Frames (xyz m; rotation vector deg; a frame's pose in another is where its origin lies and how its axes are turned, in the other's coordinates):
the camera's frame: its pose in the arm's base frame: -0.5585 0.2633 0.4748 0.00 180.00 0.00
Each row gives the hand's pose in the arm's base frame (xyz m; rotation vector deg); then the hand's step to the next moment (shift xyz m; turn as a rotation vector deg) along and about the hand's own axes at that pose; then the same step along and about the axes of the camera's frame.
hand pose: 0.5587 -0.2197 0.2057 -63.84 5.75 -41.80
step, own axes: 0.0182 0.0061 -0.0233 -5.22 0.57 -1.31
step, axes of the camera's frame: -0.0071 -0.0273 0.0109 4.28 2.14 2.53
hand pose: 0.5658 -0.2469 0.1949 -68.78 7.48 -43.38
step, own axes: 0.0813 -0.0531 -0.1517 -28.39 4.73 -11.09
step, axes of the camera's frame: 0.0351 -0.1763 -0.0116 24.41 8.73 16.71
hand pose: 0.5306 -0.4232 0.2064 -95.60 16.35 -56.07
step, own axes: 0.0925 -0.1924 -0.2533 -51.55 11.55 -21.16
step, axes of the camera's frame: 0.1814 -0.1672 -0.2211 44.19 14.14 32.95
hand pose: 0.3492 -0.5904 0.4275 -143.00 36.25 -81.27
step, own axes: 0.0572 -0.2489 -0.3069 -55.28 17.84 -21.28
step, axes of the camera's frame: 0.1706 0.2056 -0.2967 47.64 10.26 38.11
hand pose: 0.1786 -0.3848 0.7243 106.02 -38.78 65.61
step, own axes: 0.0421 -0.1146 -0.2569 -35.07 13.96 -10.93
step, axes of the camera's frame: 0.0072 0.2789 -0.0554 31.13 2.96 23.80
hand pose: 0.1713 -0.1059 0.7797 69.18 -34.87 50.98
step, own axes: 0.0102 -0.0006 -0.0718 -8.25 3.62 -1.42
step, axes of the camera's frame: -0.0021 0.0716 0.0114 7.54 -0.38 5.11
